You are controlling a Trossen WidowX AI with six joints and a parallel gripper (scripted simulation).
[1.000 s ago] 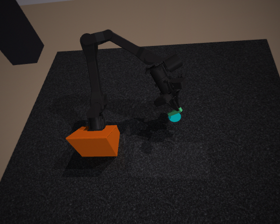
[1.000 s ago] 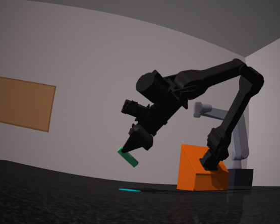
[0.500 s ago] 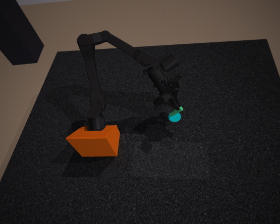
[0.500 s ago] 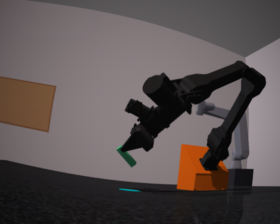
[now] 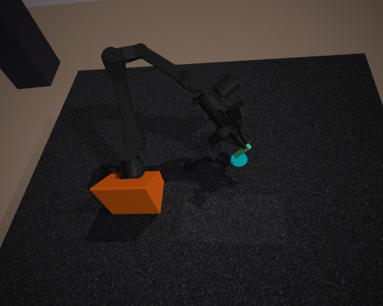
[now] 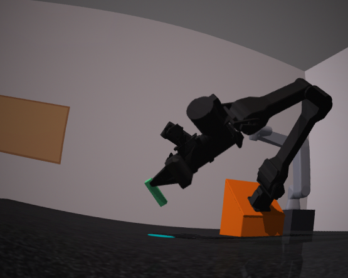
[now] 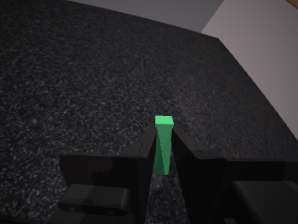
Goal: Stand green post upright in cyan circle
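My gripper tip is 120 mm above the cyan circle, 30 mm to the right of it and 20 mm past it. Round my gripper tip: green post (20 mm below, 10 mm behind).
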